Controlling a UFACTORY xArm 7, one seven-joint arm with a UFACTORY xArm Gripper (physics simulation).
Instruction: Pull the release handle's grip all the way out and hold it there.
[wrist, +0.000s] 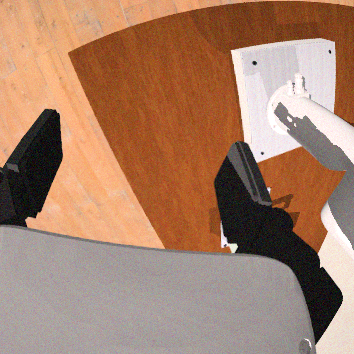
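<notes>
My gripper (142, 146) is wide open, one black finger at the left and the other right of the middle. The release handle is almost wholly hidden behind the right finger and the grey gripper body. A small pale green piece (232, 247) of its housing and a sliver of its white mounting plate (223, 234) show at the lower left of the right finger. The dark grip cannot be made out, so how far out it stands cannot be told. A shadow with a loop shape falls on the table right of the finger.
The brown wooden table (150, 130) has a curved far edge and a straight left edge. The robot's white base plate (254, 100) is at the upper right, and the white arm (327, 120) rises from it towards the right edge. Pale plank floor (30, 75) lies left of the table.
</notes>
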